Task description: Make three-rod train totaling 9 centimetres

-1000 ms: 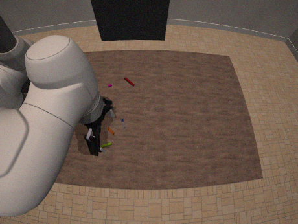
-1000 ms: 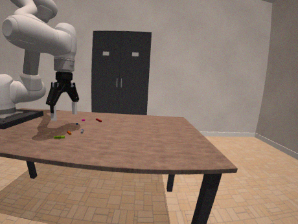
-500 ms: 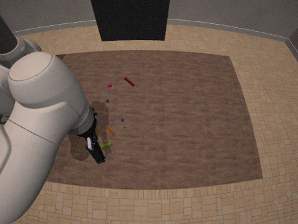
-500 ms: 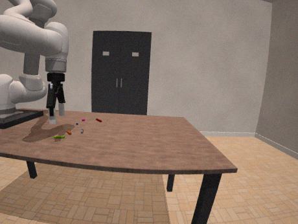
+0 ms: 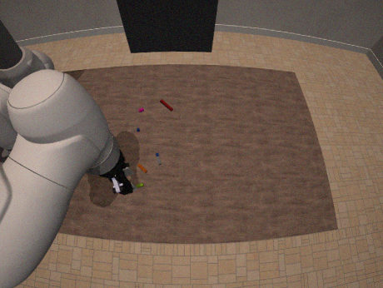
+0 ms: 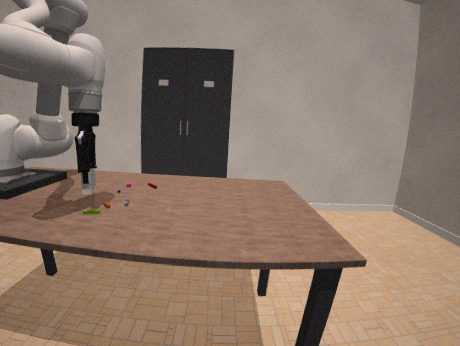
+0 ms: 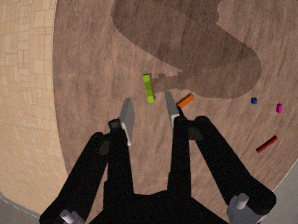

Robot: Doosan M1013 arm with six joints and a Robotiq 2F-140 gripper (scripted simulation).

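Right now my hand is 10 cm above the lime rod. Also, from my hand: orange rod (10 cm below, 6 cm to the left, 2 cm ahead); grey rod (10 cm below, 9 cm to the left, 8 cm ahead); magenta rod (32 cm to the left, 10 cm below, 1 cm ahead).
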